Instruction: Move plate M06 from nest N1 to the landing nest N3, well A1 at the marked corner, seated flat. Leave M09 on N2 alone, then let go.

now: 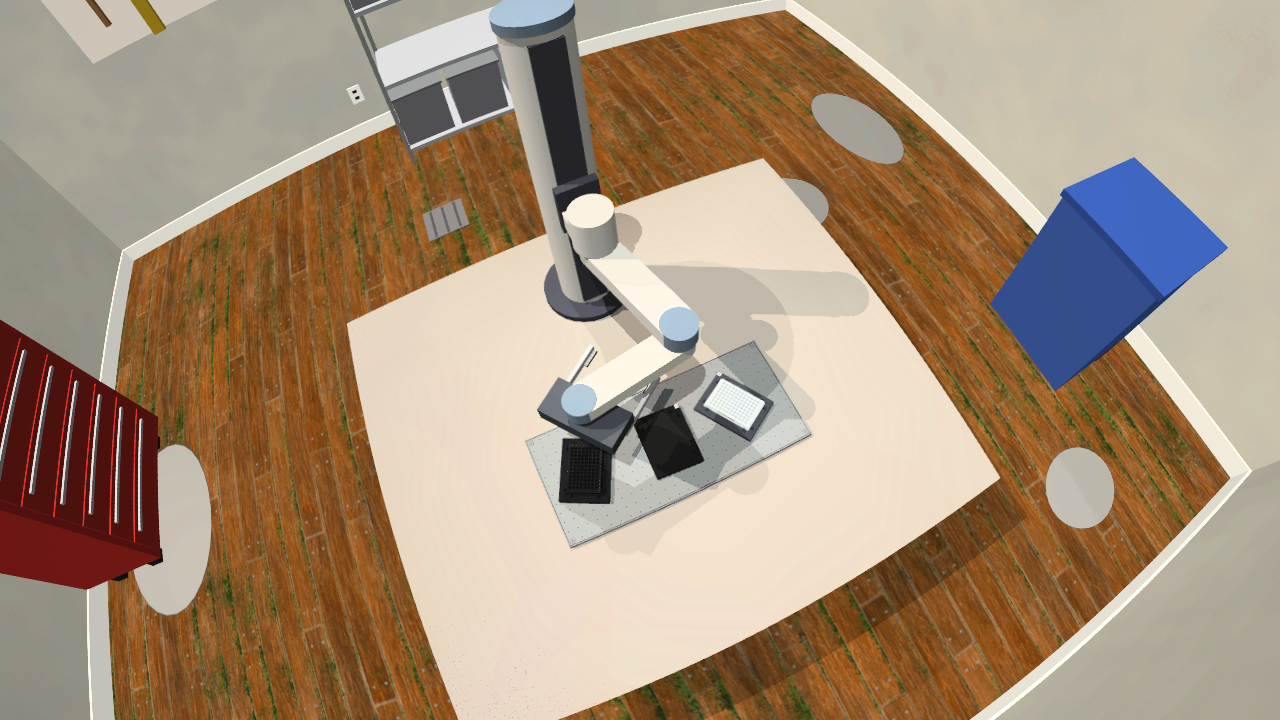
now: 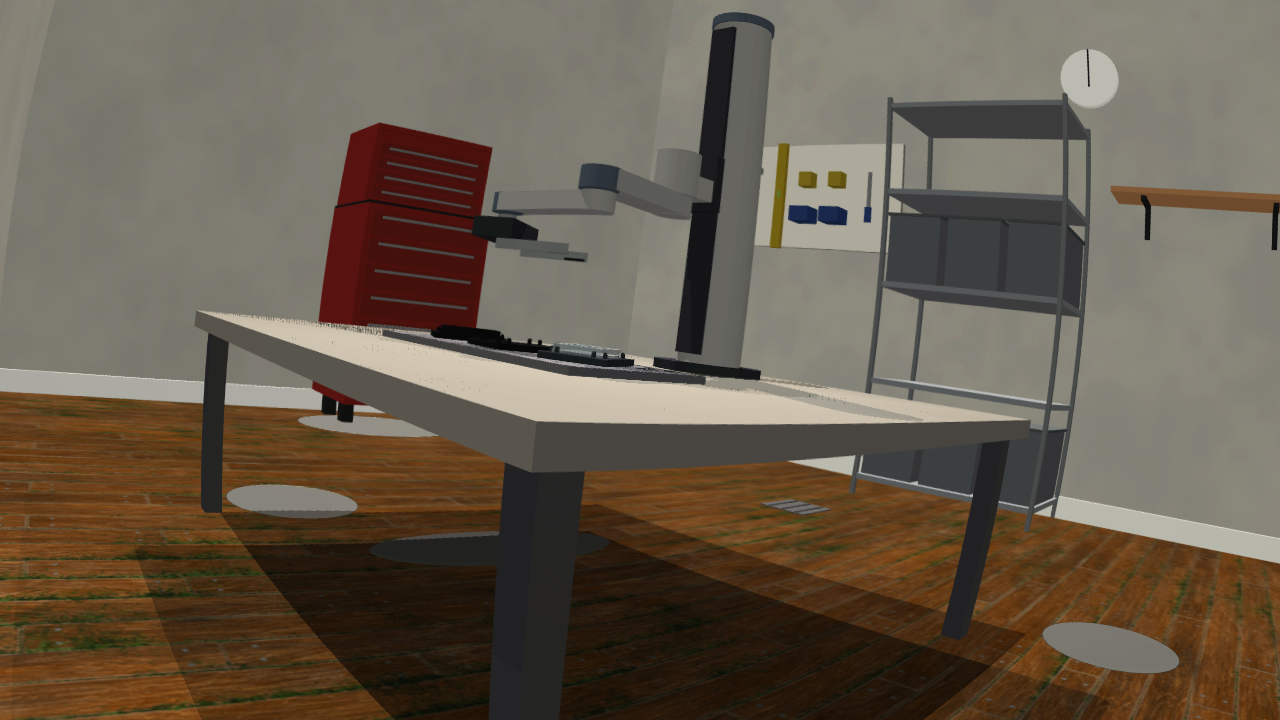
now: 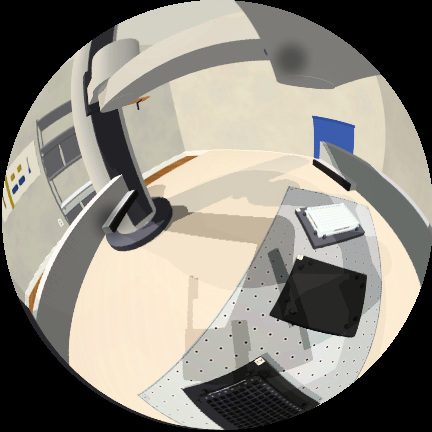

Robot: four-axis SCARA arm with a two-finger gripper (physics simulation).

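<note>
A black well plate (image 1: 586, 469) (image 2: 465, 331) (image 3: 255, 405) sits on a dark nest at one end of the perforated board. A white well plate (image 1: 733, 402) (image 3: 332, 220) sits on a dark nest (image 3: 340, 241) at the other end. The middle black nest (image 1: 668, 442) (image 3: 325, 297) is bare. Lettering is too small to read, so I cannot tell which plate is M06 or M09. My gripper (image 1: 619, 368) (image 2: 577, 252) (image 3: 224, 159) is open and empty, its fingers wide apart, high above the table, off the board's column side near the black plate.
The perforated board (image 1: 581, 528) (image 3: 200, 365) lies on the cream table (image 1: 501, 608) (image 2: 402, 385). The arm's column (image 1: 546, 134) (image 2: 747, 197) (image 3: 85, 125) stands behind the board. A red cabinet (image 1: 71, 465) (image 2: 411, 241), a blue cabinet (image 1: 1083, 286) and a shelf rack (image 2: 975, 196) stand away from the table.
</note>
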